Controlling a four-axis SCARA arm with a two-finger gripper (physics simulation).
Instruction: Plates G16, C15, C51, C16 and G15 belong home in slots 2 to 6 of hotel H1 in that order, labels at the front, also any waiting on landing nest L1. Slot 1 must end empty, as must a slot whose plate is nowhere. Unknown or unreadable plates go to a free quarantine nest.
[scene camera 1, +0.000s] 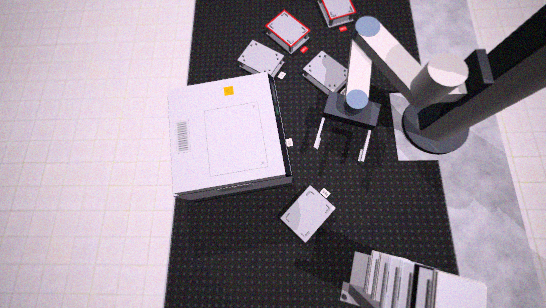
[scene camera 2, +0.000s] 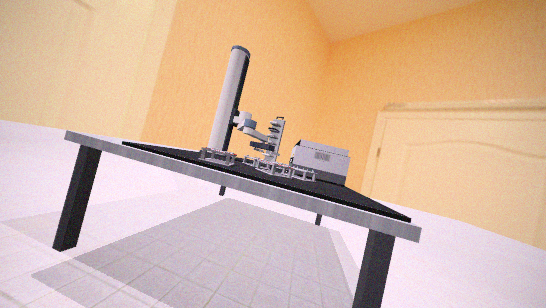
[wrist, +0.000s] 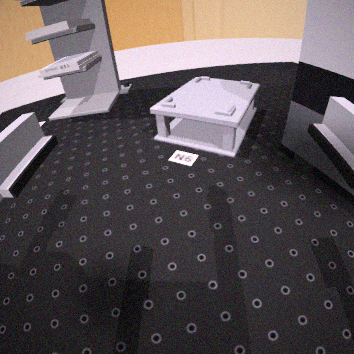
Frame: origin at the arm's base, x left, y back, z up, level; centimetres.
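Seen in the pictures: gripper, fingertip midpoint: (scene camera 1: 337, 155) (wrist: 176, 114); arm's base at its link origin: (scene camera 1: 433, 125).
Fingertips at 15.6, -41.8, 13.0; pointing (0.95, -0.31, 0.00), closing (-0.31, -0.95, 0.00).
Observation:
Pixels of each thing's top centre, then the offset from my fingertips to it, as dx, dy, dz.
- plate at its top centre: (wrist: 69, 58) (scene camera 1: 384, 275) +38.5, +11.6, -0.5
- Nest N6 at its top centre: (wrist: 211, 89) (scene camera 1: 307, 213) +19.5, -10.6, -6.1
- grey nest with pins, top centre: (scene camera 1: 260, 56) (scene camera 2: 300, 167) -45.7, -28.5, -5.7
- white instrument at its top centre: (scene camera 1: 222, 129) (scene camera 2: 319, 146) -5.3, -37.6, +13.4
- grey nest at its top centre: (scene camera 1: 327, 69) (scene camera 2: 257, 157) -38.2, -0.5, -5.7
My gripper (scene camera 1: 340, 152) (scene camera 2: 262, 146) (wrist: 176, 114) is open and empty, above the black mat between the white instrument and the arm base. Hotel H1 (scene camera 1: 462, 290) (scene camera 2: 280, 132) (wrist: 107, 75) stands beyond nest N6. In the wrist view a plate (wrist: 70, 65) lies on a low shelf, its front label too small to read surely. The other shelves are partly cut off there. Nest N6 (scene camera 1: 307, 214) (wrist: 215, 100) has a bare top with corner guides. A grey nest with pins (scene camera 1: 260, 57), by the instrument's corner, shows no plate; its card is unreadable here.
The white instrument (scene camera 1: 225, 135) (scene camera 2: 320, 155) (wrist: 330, 45) stands left of my gripper in the first scene view. Another grey nest (scene camera 1: 325, 70) is partly behind the arm. Two red-rimmed nests (scene camera 1: 287, 29) (scene camera 1: 337, 7) stand at the top edge, showing bare tops.

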